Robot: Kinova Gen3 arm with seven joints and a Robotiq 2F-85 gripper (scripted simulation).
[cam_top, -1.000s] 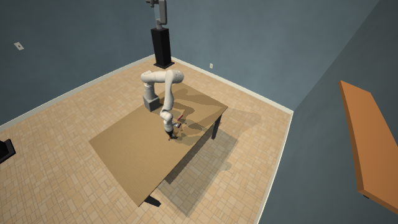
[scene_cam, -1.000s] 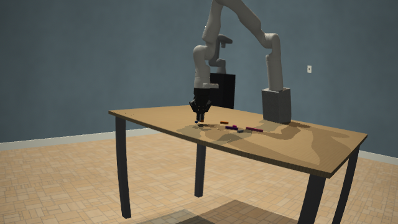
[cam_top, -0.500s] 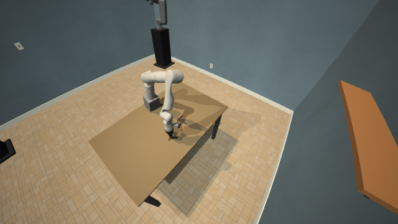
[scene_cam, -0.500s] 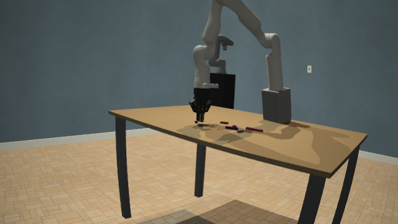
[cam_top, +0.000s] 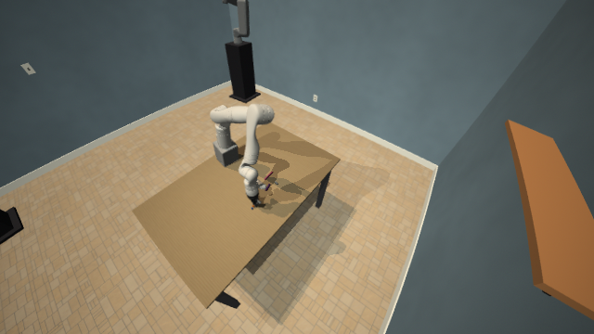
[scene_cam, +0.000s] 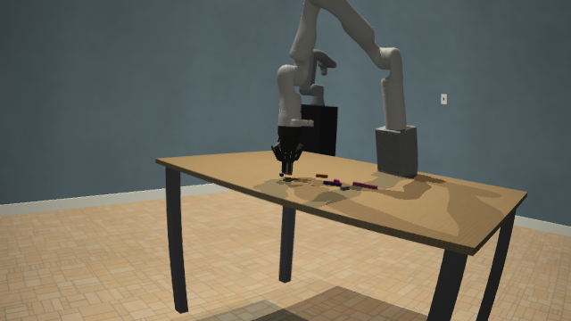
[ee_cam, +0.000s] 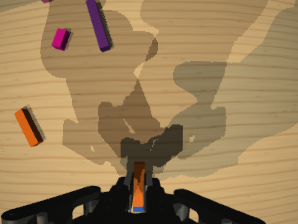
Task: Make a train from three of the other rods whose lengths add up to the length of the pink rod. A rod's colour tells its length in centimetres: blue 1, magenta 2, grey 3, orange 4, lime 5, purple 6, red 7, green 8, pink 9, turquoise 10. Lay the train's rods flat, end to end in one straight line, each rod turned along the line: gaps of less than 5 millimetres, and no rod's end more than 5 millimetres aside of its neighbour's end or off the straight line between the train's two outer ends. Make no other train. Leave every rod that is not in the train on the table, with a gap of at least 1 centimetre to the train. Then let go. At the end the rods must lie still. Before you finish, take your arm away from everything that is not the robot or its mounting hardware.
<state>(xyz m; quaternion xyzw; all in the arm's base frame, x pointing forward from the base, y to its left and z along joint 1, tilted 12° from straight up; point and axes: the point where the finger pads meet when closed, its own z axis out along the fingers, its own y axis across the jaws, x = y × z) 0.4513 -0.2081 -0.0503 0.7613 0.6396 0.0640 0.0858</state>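
The blue rod is 30 mm to the right of my hand and 30 mm below it. The rest, counted from my hand: grey rod 230 mm to the left, 30 mm below, 10 mm ahead; purple rod 170 mm to the left, 30 mm below, 20 mm behind; magenta rod 160 mm to the left, 60 mm behind, 30 mm below.
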